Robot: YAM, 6 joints.
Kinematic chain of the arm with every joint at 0, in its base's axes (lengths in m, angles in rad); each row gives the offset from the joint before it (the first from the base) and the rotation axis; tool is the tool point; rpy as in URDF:
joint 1: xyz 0 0 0.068 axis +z
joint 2: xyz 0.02 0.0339 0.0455 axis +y
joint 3: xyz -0.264 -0.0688 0 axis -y
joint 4: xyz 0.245 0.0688 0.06 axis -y
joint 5: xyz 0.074 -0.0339 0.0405 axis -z
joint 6: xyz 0.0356 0 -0.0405 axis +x
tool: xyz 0 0 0 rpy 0 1.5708 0
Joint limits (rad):
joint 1: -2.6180..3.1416
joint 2: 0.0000..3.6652
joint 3: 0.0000..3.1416
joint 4: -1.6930..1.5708
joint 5: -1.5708..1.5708
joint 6: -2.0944..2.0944
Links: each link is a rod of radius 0.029 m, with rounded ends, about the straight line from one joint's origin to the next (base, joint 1, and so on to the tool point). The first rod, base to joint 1, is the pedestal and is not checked.
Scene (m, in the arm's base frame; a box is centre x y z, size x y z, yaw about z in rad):
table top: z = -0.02
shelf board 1: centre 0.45 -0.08 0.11 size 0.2 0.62 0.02 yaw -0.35
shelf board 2: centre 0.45 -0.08 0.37 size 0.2 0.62 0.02 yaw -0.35
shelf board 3: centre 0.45 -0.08 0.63 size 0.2 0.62 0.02 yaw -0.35
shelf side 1: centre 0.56 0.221 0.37 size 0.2 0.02 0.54 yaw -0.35
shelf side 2: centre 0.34 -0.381 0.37 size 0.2 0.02 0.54 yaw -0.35
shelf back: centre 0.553 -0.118 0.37 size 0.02 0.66 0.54 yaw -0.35
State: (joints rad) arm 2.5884 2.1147 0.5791 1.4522 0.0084 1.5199
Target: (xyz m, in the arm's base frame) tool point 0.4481 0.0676 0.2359
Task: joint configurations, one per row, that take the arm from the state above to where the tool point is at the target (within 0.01 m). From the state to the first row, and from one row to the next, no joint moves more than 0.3 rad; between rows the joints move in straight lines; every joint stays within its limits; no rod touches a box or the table.
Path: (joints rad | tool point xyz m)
1: 2.3190 2.1146 0.6501 1.4436 0.0270 1.5199 | -0.2386 0.2585 0.0999
2: 2.0495 2.1145 0.7210 1.4350 0.0456 1.5199 | -0.1682 0.3277 0.1134
3: 1.7801 2.1144 0.7920 1.4263 0.0643 1.5199 | -0.0775 0.3760 0.1281
4: 1.5107 2.1143 0.8630 1.4177 0.0829 1.5199 | 0.0269 0.3975 0.1438
5: 1.2412 2.1142 0.9339 1.4091 0.1015 1.5199 | 0.1367 0.3885 0.1606
6: 0.9718 2.1141 1.0049 1.4005 0.1201 1.5199 | 0.2426 0.3478 0.1783
7: 0.7024 2.1140 1.0759 1.3918 0.1388 1.5199 | 0.3353 0.2773 0.1968
8: 0.4329 2.1140 1.1468 1.3832 0.1574 1.5199 | 0.4061 0.1815 0.2160
9: 0.1635 2.1139 1.2178 1.3746 0.1760 1.5199 | 0.4481 0.0676 0.2359

